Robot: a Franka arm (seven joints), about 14 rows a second.
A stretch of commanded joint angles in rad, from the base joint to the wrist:
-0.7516, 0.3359, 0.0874, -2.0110, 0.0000, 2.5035, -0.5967
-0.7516, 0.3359, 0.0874, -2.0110, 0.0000, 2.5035, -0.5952
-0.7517, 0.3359, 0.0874, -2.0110, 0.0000, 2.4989, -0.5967
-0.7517, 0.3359, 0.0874, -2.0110, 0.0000, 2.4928, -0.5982
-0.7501, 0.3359, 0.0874, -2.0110, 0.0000, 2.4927, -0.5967
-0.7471, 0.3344, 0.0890, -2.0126, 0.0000, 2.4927, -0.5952
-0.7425, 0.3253, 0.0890, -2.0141, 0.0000, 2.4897, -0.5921
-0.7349, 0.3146, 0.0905, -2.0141, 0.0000, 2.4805, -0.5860
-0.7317, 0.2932, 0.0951, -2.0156, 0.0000, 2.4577, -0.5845
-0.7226, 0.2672, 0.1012, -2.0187, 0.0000, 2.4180, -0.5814
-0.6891, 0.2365, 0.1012, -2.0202, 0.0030, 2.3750, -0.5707
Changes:
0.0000, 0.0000, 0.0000, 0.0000, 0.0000, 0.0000, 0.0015
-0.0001, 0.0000, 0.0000, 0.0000, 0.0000, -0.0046, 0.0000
-0.0001, 0.0000, 0.0000, 0.0000, 0.0000, -0.0107, -0.0015
0.0015, 0.0000, 0.0000, 0.0000, 0.0000, -0.0108, 0.0000
0.0045, -0.0015, 0.0016, -0.0016, 0.0000, -0.0108, 0.0015
0.0091, -0.0106, 0.0016, -0.0031, 0.0000, -0.0138, 0.0046
0.0167, -0.0213, 0.0031, -0.0031, 0.0000, -0.0230, 0.0107
0.0199, -0.0427, 0.0077, -0.0046, 0.0000, -0.0458, 0.0122
0.0290, -0.0687, 0.0138, -0.0077, 0.0000, -0.0855, 0.0153
0.0625, -0.0994, 0.0138, -0.0092, 0.0030, -0.1285, 0.0260

